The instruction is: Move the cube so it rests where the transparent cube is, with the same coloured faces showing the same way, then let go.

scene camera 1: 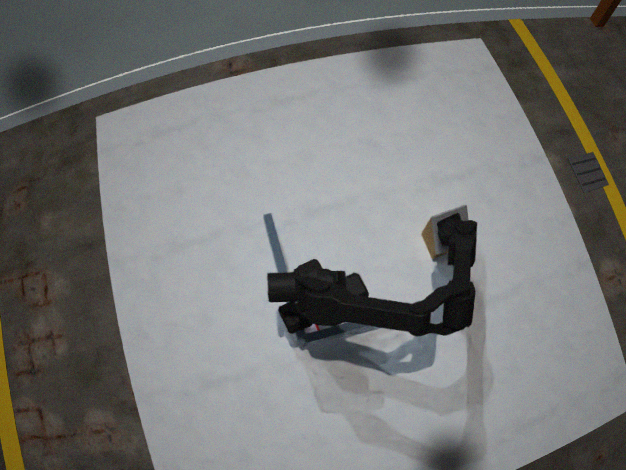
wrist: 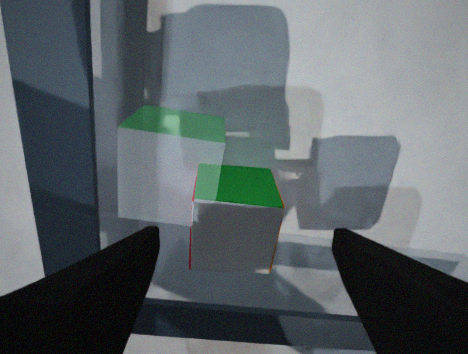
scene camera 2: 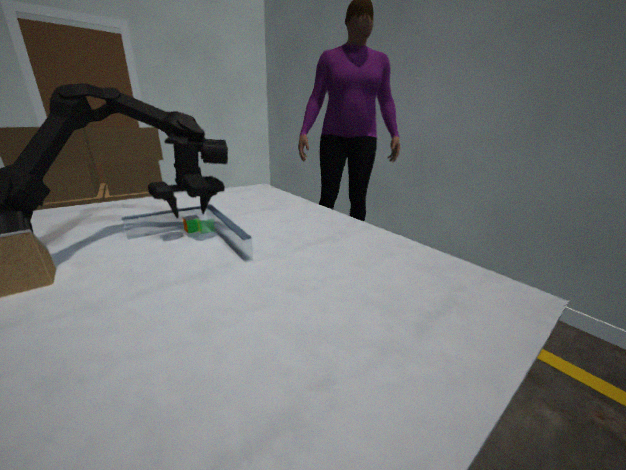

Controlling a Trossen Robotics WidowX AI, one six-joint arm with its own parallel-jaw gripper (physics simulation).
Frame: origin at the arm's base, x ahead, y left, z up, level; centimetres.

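Seen in the pictures: gripper, fingertip midpoint: point(wrist: 246, 237) point(scene camera 2: 190, 215); arm's base, origin of the base link: point(scene camera 1: 450, 228) point(scene camera 2: 6, 245).
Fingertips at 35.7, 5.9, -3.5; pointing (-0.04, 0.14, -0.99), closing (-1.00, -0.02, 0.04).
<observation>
Pixels of each thing's top centre, then the offset from my fingertips to it, as dx, dy, dz.
- solid cube, middle of its top: point(wrist: 234, 240) point(scene camera 2: 191, 217) +0.4, +0.9, -1.0
- transparent cube, middle of its top: point(wrist: 168, 182) point(scene camera 2: 204, 218) +3.2, -2.0, -1.0
The solid cube point(scene camera 2: 192, 226) point(wrist: 236, 237) sits on the table, pale grey face up. In the wrist view its green side faces the top of the picture, with thin red left and orange right edges. The transparent cube point(scene camera 2: 207, 225) point(wrist: 150, 172) is up and left of it there, also grey on top with green towards the top of the picture, and the two overlap in view. My gripper point(scene camera 2: 190, 214) point(wrist: 246, 237) is open and empty above the solid cube, which shows between the fingertips, nearer the left one. The arm hides most of both cubes in scene camera 1.
A low blue-grey wall point(scene camera 1: 273, 237) point(scene camera 2: 230, 223) point(wrist: 50, 150) runs beside the transparent cube. A second low wall point(wrist: 250, 320) crosses below both cubes in the wrist view. A tan block point(scene camera 1: 431, 241) point(scene camera 2: 22, 265) stands at the arm's base. A person in purple point(scene camera 2: 353, 96) stands beyond the table.
</observation>
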